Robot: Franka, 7 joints.
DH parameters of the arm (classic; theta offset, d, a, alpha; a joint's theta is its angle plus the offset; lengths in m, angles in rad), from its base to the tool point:
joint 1: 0 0.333 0 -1.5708
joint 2: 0 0 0 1.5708
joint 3: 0 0.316 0.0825 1.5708
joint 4: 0 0 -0.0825 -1.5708
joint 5: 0 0.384 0 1.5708
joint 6: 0 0 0.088 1.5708
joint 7: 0 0.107 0 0
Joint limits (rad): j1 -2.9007..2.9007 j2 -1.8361..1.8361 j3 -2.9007..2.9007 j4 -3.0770..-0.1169 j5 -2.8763..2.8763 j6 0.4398..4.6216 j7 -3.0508..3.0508
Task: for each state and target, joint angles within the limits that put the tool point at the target. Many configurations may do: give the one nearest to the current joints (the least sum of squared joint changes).
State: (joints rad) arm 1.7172 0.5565 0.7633 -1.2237 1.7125 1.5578 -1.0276
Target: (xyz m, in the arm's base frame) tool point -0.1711 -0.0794 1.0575
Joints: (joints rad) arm 1.8923 0.0122 0.9525 -0.4231 1.8416 0.9538 -1.0276
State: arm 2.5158 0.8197 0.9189 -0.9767 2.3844 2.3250 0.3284
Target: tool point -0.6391 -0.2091 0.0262
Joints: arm 2.7922 1.3153 0.7673 -1.5022 2.3844 2.4529 0.3284
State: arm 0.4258 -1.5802 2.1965 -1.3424 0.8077 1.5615 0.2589
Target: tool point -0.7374 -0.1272 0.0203
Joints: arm 0.5729 -1.5731 2.2599 -0.8195 0.9021 1.9340 0.2589
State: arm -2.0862 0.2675 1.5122 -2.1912 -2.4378 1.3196 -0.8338
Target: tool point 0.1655 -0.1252 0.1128
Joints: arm -1.9419 0.6279 1.2123 -3.0770 -2.0868 1.5584 -0.8338
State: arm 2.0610 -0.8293 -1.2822 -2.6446 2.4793 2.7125 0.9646
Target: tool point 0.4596 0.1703 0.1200
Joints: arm 2.2203 -1.1687 -2.0299 -2.2276 2.4280 2.6509 0.9646
